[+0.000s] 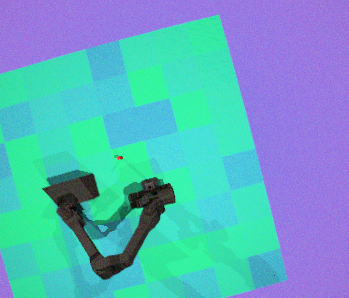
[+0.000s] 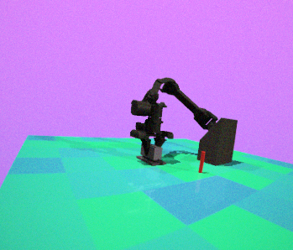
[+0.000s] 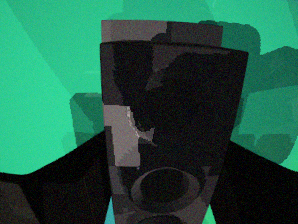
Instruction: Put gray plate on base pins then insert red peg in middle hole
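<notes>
My gripper tip is 2 cm above the base. Round my gripper tip: gray plate (3 cm above); red peg (20 cm to the left, 8 cm behind, 1 cm above).
</notes>
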